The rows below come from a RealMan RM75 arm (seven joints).
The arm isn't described. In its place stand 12 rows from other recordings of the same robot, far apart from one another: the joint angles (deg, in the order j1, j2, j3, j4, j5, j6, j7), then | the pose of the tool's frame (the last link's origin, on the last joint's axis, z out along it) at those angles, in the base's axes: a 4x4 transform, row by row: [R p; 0 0 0 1], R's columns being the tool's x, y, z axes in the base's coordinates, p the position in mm.
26.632, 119.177, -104.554, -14.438, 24.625, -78.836, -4.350 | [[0.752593, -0.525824, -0.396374, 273.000], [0.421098, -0.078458, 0.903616, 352.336], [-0.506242, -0.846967, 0.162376, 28.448], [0, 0, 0, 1]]
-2.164, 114.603, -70.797, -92.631, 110.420, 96.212, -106.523 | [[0.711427, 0.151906, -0.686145, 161.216], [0.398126, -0.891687, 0.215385, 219.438], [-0.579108, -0.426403, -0.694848, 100.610], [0, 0, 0, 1]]
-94.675, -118.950, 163.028, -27.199, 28.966, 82.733, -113.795 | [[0.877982, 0.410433, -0.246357, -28.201], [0.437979, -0.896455, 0.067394, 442.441], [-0.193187, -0.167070, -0.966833, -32.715], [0, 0, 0, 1]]
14.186, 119.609, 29.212, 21.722, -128.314, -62.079, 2.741 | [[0.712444, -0.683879, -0.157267, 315.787], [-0.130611, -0.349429, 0.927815, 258.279], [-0.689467, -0.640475, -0.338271, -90.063], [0, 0, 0, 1]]
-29.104, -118.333, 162.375, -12.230, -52.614, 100.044, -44.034 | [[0.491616, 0.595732, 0.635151, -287.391], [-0.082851, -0.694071, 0.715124, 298.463], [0.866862, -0.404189, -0.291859, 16.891], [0, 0, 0, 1]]
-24.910, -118.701, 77.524, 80.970, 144.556, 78.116, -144.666 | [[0.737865, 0.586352, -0.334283, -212.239], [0.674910, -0.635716, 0.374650, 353.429], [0.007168, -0.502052, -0.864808, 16.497], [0, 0, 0, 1]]
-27.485, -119.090, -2.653, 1.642, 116.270, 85.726, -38.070 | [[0.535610, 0.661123, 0.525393, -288.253], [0.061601, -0.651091, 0.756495, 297.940], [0.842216, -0.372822, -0.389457, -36.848], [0, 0, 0, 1]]
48.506, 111.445, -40.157, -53.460, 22.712, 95.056, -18.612 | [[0.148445, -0.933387, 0.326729, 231.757], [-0.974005, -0.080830, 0.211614, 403.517], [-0.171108, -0.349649, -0.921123, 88.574], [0, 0, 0, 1]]
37.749, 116.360, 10.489, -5.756, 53.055, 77.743, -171.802 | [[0.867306, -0.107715, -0.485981, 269.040], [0.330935, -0.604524, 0.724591, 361.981], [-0.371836, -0.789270, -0.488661, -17.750], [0, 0, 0, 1]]
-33.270, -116.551, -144.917, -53.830, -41.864, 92.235, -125.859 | [[0.476048, 0.879398, 0.006058, -281.684], [0.830691, -0.451921, 0.325146, 348.753], [0.288671, -0.149752, -0.945645, 58.593], [0, 0, 0, 1]]
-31.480, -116.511, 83.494, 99.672, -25.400, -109.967, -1.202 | [[0.403489, 0.692134, -0.598454, -156.140], [0.911193, -0.363436, 0.194017, 311.956], [-0.083214, -0.623590, -0.777310, 51.035], [0, 0, 0, 1]]
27.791, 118.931, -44.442, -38.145, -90.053, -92.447, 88.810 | [[0.506953, -0.558053, -0.656944, 228.767], [-0.345029, -0.829794, 0.438631, 336.251], [-0.789907, 0.004299, -0.613212, 29.510], [0, 0, 0, 1]]
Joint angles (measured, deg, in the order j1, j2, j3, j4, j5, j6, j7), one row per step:
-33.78 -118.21 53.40 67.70 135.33 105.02 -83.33
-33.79 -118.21 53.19 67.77 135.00 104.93 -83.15
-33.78 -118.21 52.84 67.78 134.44 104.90 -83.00
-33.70 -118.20 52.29 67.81 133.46 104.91 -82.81
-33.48 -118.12 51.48 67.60 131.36 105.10 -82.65
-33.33 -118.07 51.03 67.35 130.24 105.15 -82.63
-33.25 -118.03 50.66 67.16 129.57 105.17 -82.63
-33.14 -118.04 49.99 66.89 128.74 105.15 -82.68
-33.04 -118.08 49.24 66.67 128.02 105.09 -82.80
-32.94 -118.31 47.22 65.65 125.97 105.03 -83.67
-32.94 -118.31 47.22 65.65 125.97 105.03 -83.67
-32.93 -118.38 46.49 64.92 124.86 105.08 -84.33
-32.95 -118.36 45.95 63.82 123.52 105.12 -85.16
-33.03 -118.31 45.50 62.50 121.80 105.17 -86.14
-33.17 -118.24 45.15 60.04 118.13 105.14 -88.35
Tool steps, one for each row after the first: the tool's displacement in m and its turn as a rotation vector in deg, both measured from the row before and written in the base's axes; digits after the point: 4 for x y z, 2 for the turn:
0.0008 0.0006 0.0006 0.31 -0.38 -0.25
0.0009 0.0005 0.0008 0.33 -0.69 -0.16
0.0014 0.0004 0.0014 0.50 -1.17 -0.18
0.0023 -0.0002 0.0020 0.52 -2.38 -0.09
0.0007 -0.0002 0.0009 0.27 -1.31 0.14
0.0002 0.0000 0.0008 0.23 -0.84 0.16
0.0001 0.0001 0.0011 0.44 -1.20 0.38
0.0000 0.0003 0.0013 0.54 -1.14 0.48
0.0006 0.0005 0.0019 0.99 -3.52 1.88
0.0000 0.0000 0.0000 0.00 0.00 0.00
0.0005 -0.0001 0.0001 0.08 -1.80 1.08
0.0005 -0.0002 -0.0006 -0.24 -2.01 1.27
0.0014 0.0000 -0.0009 -0.39 -2.40 1.32
0.0042 0.0000 -0.0022 -1.00 -4.72 2.52

